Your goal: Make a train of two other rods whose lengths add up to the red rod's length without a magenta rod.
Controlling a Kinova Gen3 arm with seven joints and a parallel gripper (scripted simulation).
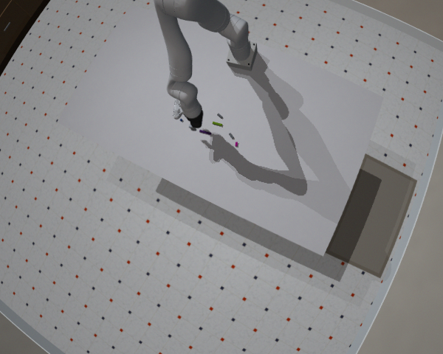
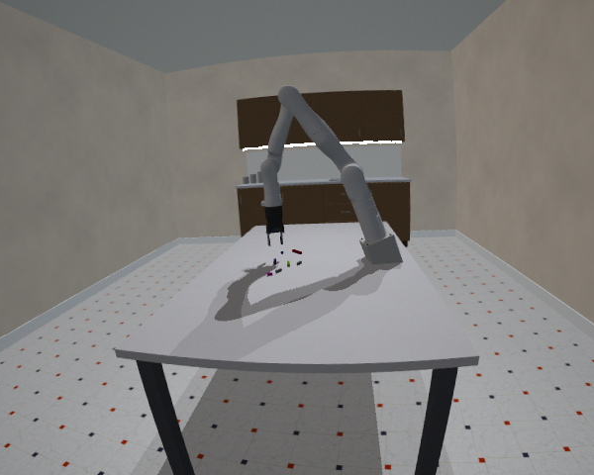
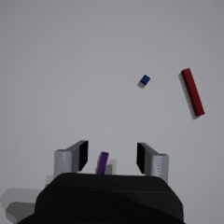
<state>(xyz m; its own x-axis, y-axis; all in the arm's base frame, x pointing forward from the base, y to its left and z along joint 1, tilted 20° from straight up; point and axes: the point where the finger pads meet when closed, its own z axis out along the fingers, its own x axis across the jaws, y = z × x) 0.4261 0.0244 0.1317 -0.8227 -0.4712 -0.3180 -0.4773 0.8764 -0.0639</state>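
My gripper is now 10 mm past the purple rod, 40 mm to the right of it and 80 mm above it. From my hand the other things lie so: lime rod: 80 mm behind, 70 mm to the left, 80 mm below; then blue rod: 10 mm ahead, 100 mm to the right, 80 mm below; then red rod: 60 mm behind, 120 mm to the right, 80 mm below.
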